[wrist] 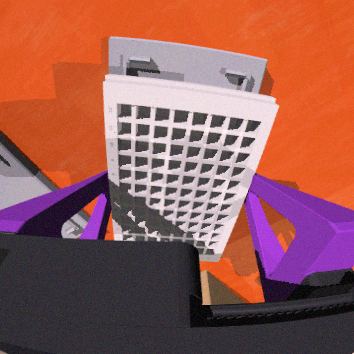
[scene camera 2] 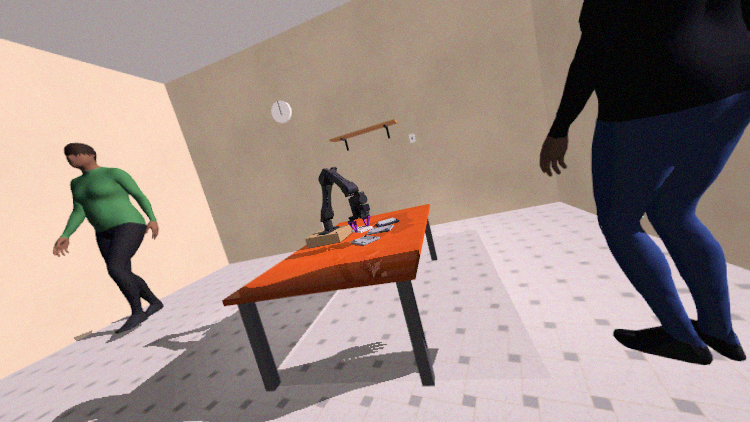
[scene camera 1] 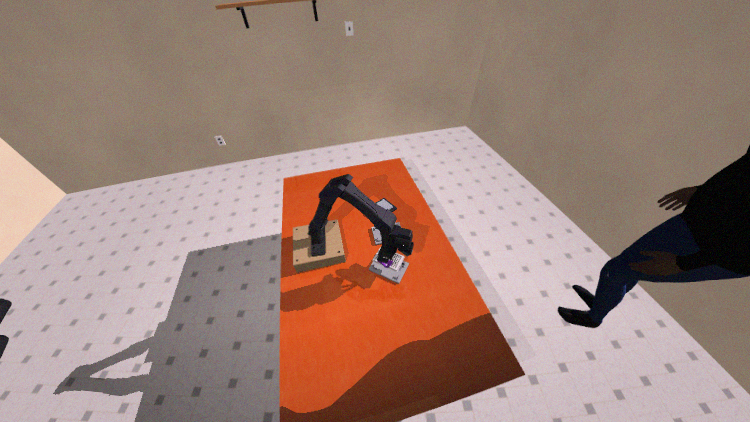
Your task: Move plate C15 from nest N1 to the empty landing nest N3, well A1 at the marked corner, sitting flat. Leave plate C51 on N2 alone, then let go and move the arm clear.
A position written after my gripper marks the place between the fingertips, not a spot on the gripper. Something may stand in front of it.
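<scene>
There is a well plate (wrist: 180, 156) held by my gripper (wrist: 178, 177), and nothing else touches it.
</scene>
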